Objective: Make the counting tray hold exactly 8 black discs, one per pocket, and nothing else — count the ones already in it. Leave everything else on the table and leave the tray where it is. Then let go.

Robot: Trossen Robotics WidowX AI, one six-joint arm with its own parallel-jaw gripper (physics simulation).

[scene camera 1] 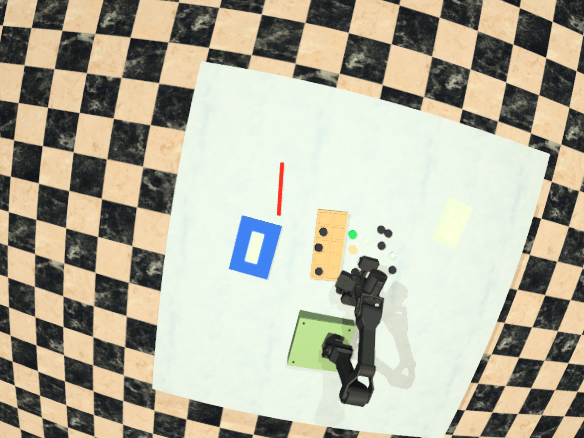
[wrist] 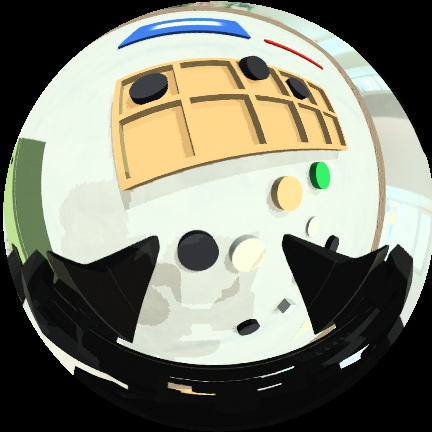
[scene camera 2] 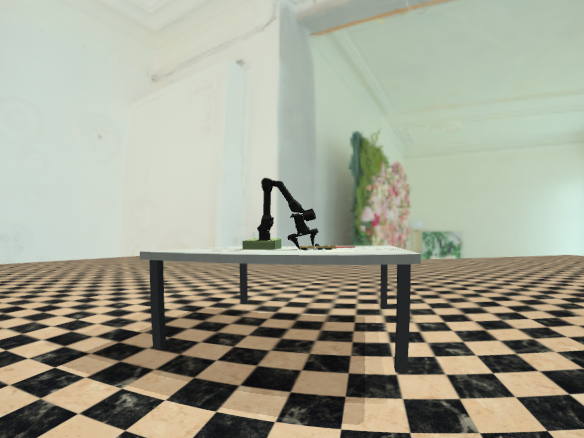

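Note:
The tan counting tray [scene camera 1: 336, 245] [wrist: 220, 120] has two rows of pockets. Three black discs show at it, all in the row away from the gripper: an end disc [scene camera 1: 319, 271] [wrist: 148, 88], a middle disc [scene camera 1: 318, 247] [wrist: 254, 68] overlapping the outer wall, and another disc [scene camera 1: 323, 232] [wrist: 298, 88]. My gripper [scene camera 1: 357, 274] [scene camera 2: 308, 246] [wrist: 221, 241] is open and empty, low over the table beside the tray. A loose black disc [scene camera 1: 355, 271] [wrist: 198, 250] and a cream disc [wrist: 247, 254] lie between the spread fingers in the wrist view. Several other black discs lie farther right, including one [scene camera 1: 392, 270] [wrist: 248, 327].
A green disc [scene camera 1: 352, 234] [wrist: 320, 175], a tan disc [scene camera 1: 353, 249] [wrist: 287, 193] and a small pale disc [scene camera 1: 366, 241] [wrist: 313, 226] lie near the tray. A blue frame [scene camera 1: 237, 245] [wrist: 185, 28], a red strip [scene camera 1: 280, 189] [wrist: 295, 52] and a pale yellow rectangle [scene camera 1: 452, 223] lie farther off.

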